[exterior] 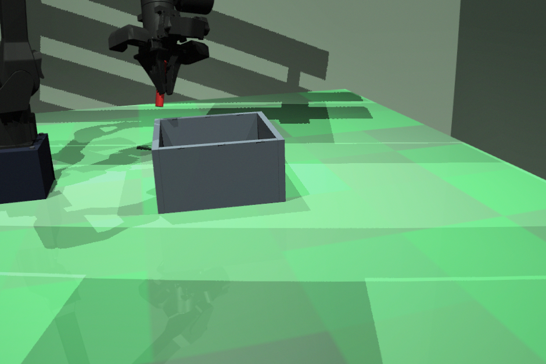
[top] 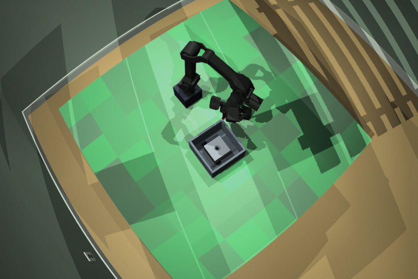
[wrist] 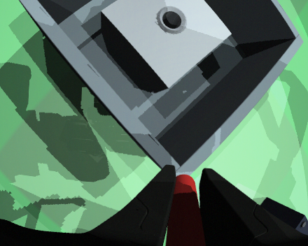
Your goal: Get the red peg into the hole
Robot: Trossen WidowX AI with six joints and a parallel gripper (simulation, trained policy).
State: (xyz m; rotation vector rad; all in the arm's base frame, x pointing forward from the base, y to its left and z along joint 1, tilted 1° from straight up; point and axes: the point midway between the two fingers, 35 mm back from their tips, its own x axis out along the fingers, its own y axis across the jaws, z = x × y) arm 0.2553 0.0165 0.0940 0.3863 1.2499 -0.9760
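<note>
Now: the plate 6 cm ahead of my gripper tip, 10 cm to the right of it and 10 cm below it. Round my gripper tip: red peg (1 cm behind, 2 cm to the left, 2 cm above); then grey box (6 cm ahead, 10 cm to the right, 11 cm below).
</note>
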